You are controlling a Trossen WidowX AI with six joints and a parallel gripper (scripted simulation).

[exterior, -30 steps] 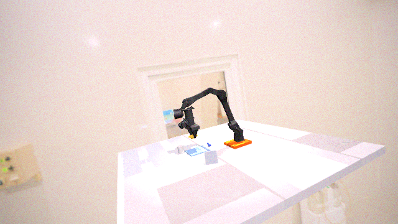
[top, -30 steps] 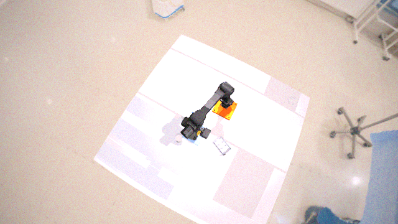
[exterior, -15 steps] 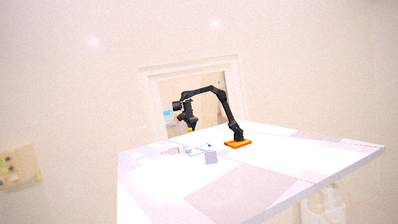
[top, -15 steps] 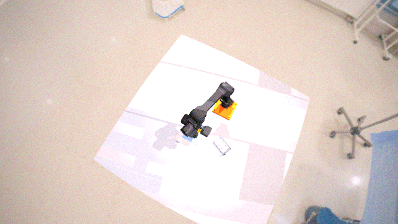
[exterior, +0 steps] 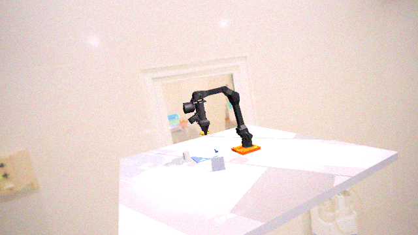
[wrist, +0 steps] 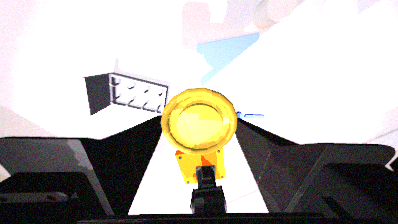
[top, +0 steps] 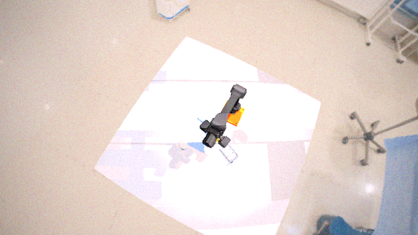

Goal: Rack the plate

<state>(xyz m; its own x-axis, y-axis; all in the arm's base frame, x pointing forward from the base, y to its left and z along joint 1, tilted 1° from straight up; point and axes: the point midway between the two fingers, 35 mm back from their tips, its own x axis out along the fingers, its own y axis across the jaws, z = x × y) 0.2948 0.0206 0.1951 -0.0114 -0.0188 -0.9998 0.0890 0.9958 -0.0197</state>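
The grey dish rack lies 2 cm behind my gripper tip, 14 cm to the left of it and 15 cm below it. The rest, counted from my gripper tip: blue spoon: 9 cm behind, 13 cm to the right, 17 cm below; white cup: 13 cm ahead, 14 cm to the right, 15 cm below; plate: 1 cm above.
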